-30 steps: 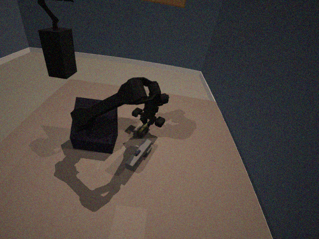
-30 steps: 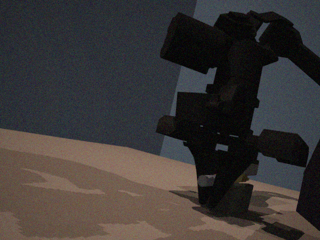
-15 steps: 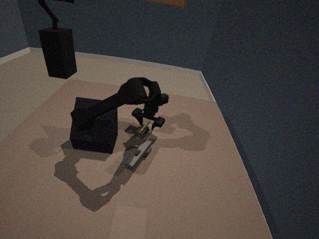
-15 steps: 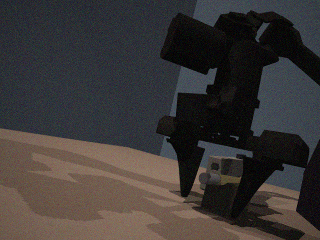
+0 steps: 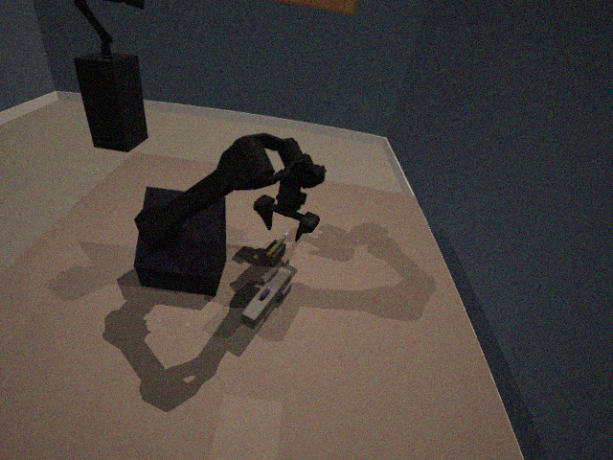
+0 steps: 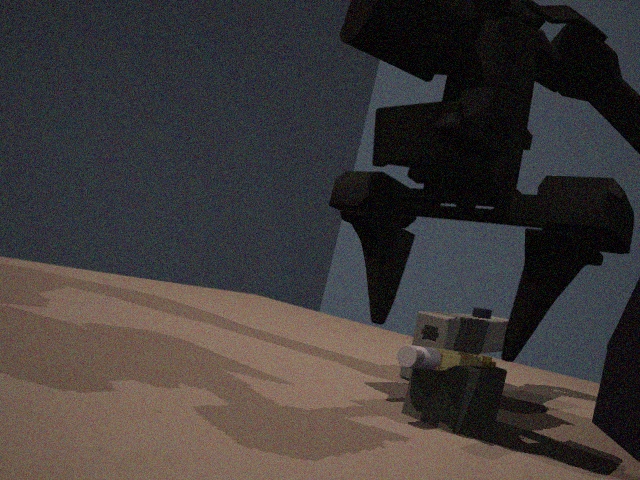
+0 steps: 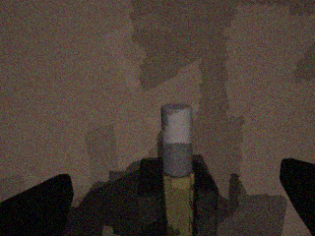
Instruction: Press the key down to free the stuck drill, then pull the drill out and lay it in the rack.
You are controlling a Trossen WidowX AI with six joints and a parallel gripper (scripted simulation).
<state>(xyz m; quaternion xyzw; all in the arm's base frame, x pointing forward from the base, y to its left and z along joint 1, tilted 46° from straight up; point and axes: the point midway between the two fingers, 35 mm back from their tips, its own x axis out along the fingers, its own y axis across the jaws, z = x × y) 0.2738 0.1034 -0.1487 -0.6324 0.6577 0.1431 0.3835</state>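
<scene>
The drill lies 1 cm behind my gripper tip, 3 cm to the right of it and 1 cm below it. Also, from my gripper tip: rack: 2 cm behind, 5 cm to the right, 3 cm below; then dark key: 1 cm behind, 25 cm to the right; then grey housing block: 23 cm to the right, 1 cm below.
</scene>
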